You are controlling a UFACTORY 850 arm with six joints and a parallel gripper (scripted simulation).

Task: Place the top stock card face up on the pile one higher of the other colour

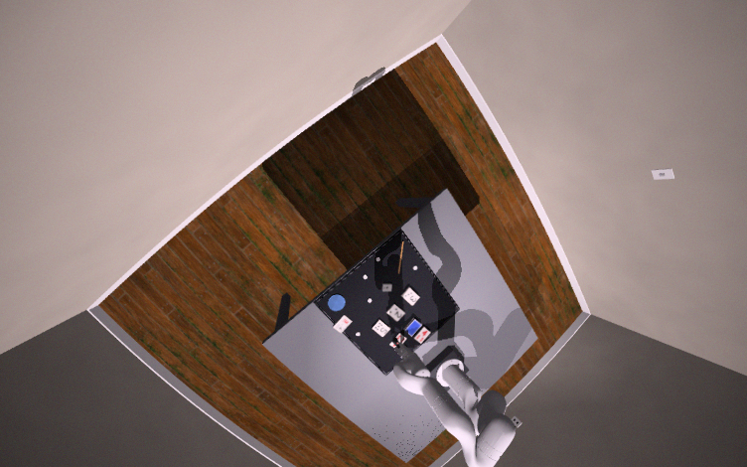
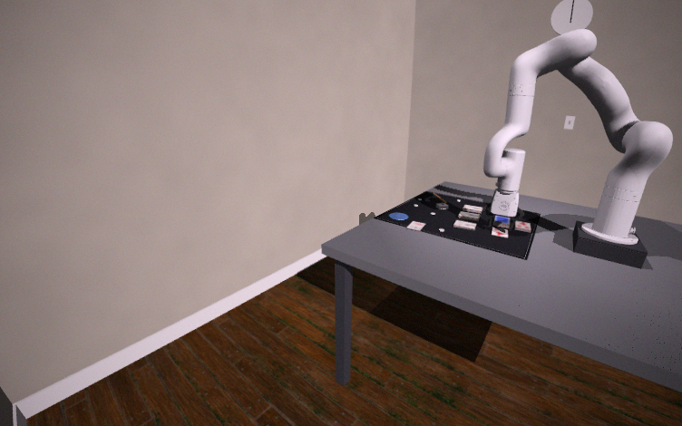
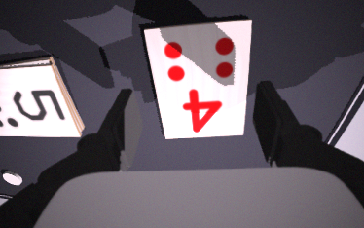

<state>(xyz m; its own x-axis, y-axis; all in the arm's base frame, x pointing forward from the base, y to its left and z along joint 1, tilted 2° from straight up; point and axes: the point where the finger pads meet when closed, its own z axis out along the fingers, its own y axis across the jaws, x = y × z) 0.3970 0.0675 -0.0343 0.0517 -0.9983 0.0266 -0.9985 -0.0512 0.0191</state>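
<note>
Now: hand 30 mm above the red 4 card. The rest, counted from my hand: red 4: 120 mm to the right, 90 mm behind, 20 mm below; black 5: 140 mm ahead, 30 mm below, 10 mm to the left; black 2: 150 mm ahead, 110 mm to the right, 20 mm below.
</note>
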